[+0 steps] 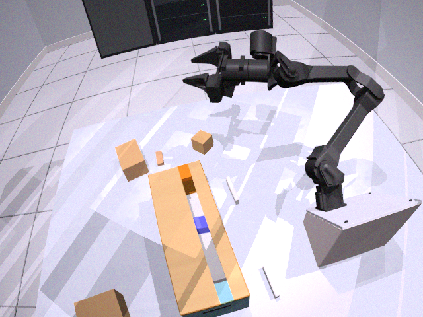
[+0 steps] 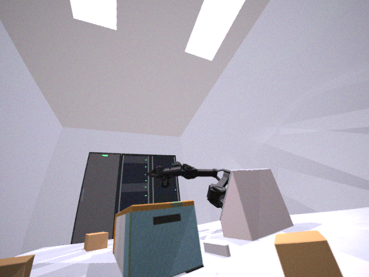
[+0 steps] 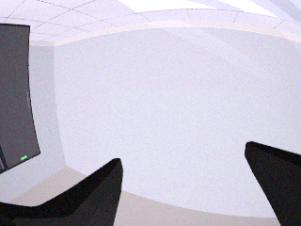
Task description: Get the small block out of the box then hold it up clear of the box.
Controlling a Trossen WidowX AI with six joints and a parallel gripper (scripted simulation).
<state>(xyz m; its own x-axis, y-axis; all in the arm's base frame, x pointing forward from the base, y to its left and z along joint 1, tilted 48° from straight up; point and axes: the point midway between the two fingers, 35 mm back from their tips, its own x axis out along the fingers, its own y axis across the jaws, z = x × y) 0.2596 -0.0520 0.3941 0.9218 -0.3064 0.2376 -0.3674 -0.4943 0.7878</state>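
Right now the blue block is 290 mm to the left of my gripper tip, 250 mm below it and 40 mm ahead of it.
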